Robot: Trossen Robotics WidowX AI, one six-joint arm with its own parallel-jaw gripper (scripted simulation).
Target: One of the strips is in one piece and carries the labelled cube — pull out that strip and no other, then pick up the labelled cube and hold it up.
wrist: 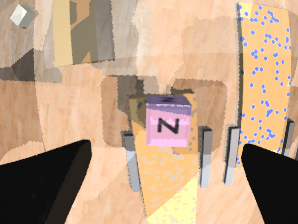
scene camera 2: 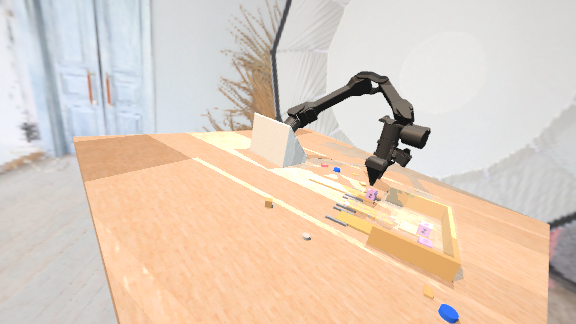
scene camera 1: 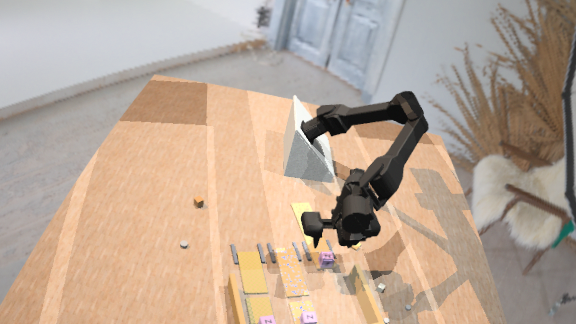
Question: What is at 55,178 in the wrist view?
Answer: My gripper.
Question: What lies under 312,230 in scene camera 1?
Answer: My gripper.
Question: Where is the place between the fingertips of my gripper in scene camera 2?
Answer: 375,182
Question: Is my gripper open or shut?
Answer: Open.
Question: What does my gripper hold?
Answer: Nothing.
